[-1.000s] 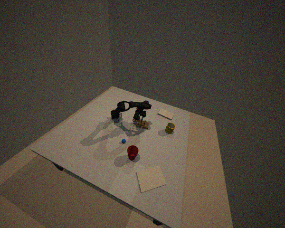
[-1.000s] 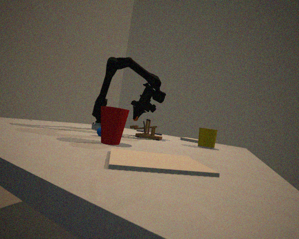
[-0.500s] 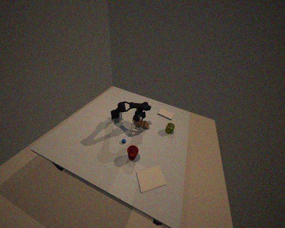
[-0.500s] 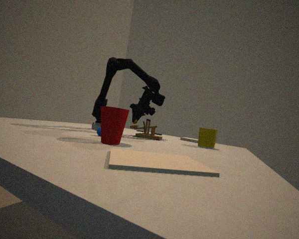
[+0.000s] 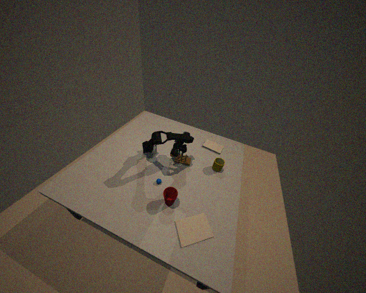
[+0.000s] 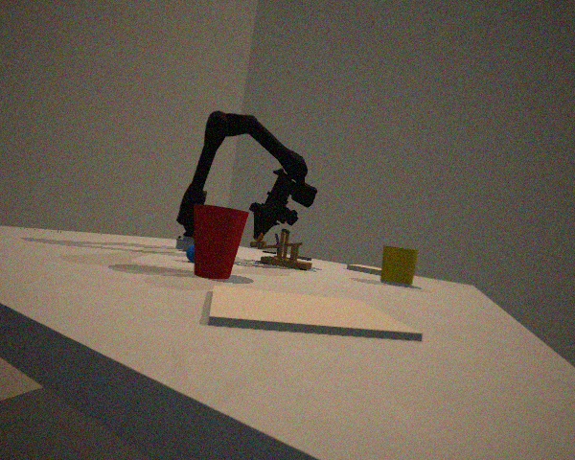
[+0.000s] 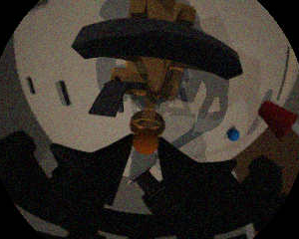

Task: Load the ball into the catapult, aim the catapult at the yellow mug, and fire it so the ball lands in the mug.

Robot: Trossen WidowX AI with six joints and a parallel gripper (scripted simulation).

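My gripper tip is now 10 mm below the orange ball. Also, from my gripper tip: red cup (140 mm ahead, 400 mm to the right, 40 mm below); wooden catapult (70 mm ahead, 20 mm to the left, 20 mm below); blue ball (280 mm to the right, 50 mm below).
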